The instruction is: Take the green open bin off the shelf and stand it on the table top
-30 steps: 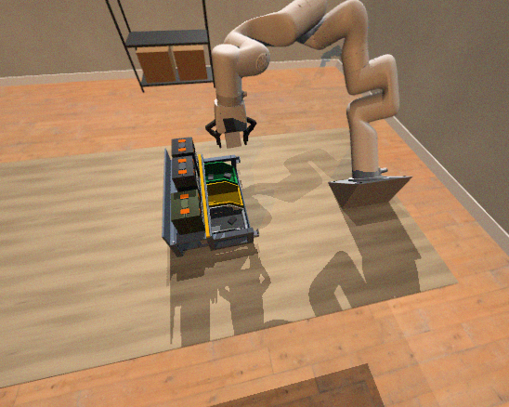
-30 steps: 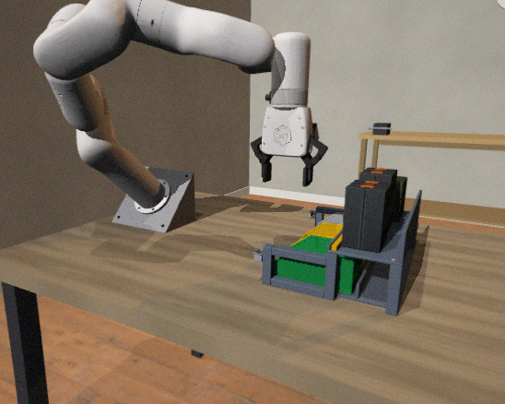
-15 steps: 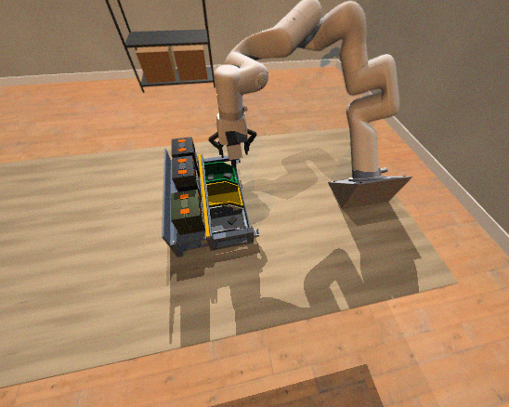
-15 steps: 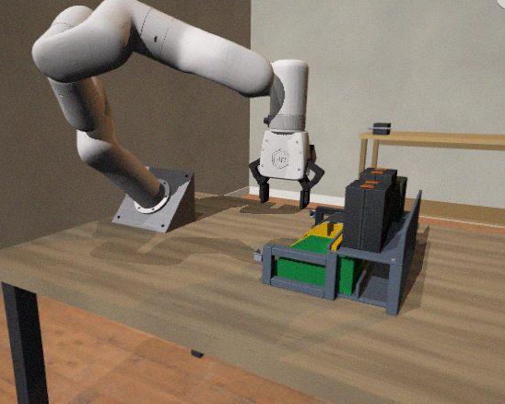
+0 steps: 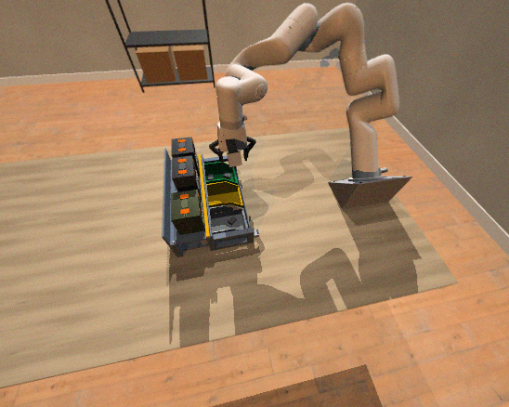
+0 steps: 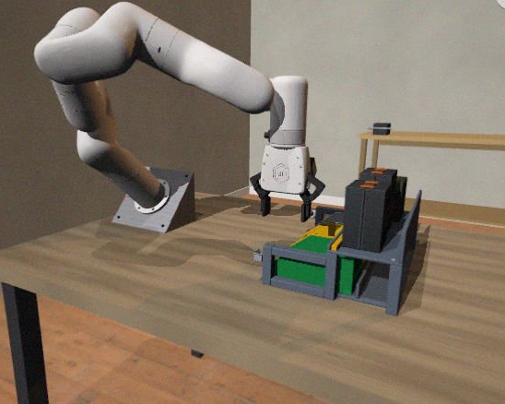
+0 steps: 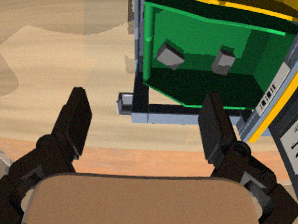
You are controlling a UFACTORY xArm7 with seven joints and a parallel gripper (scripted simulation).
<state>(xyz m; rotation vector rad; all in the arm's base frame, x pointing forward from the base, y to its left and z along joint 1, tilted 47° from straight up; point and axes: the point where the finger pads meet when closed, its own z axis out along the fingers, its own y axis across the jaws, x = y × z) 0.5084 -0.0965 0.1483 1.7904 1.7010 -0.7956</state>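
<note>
My hand is 8 cm short of the green open bin and 9 cm above it. Round my hand: yellow bin 8 cm ahead, 11 cm to the left, 9 cm below; grey bin 9 cm ahead, 22 cm to the left, 9 cm below.
</note>
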